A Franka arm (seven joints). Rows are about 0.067 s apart.
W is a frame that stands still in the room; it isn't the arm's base.
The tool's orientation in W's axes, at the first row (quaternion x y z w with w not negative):
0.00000 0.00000 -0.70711 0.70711
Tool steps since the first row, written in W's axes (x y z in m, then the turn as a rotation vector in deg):
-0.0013 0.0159 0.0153 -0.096 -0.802 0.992
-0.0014 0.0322 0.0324 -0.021 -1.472 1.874
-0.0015 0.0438 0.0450 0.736 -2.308 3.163
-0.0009 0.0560 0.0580 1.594 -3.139 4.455
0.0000 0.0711 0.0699 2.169 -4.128 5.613
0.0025 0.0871 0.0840 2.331 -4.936 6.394
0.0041 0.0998 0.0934 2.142 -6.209 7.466
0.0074 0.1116 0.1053 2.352 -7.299 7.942
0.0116 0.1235 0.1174 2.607 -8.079 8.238
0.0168 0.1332 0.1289 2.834 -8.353 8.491
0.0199 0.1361 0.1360 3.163 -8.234 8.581
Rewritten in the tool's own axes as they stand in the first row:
-0.0159 -0.0013 0.0153 0.802 -0.096 0.992
-0.0322 -0.0014 0.0324 1.472 -0.021 1.874
-0.0438 -0.0015 0.0450 2.308 0.736 3.163
-0.0560 -0.0009 0.0580 3.139 1.594 4.455
-0.0711 0.0000 0.0699 4.128 2.169 5.613
-0.0871 0.0025 0.0840 4.936 2.331 6.394
-0.0998 0.0041 0.0934 6.209 2.142 7.466
-0.1116 0.0074 0.1053 7.299 2.352 7.942
-0.1235 0.0116 0.1174 8.079 2.607 8.238
-0.1332 0.0168 0.1289 8.353 2.834 8.491
-0.1361 0.0199 0.1360 8.234 3.163 8.581

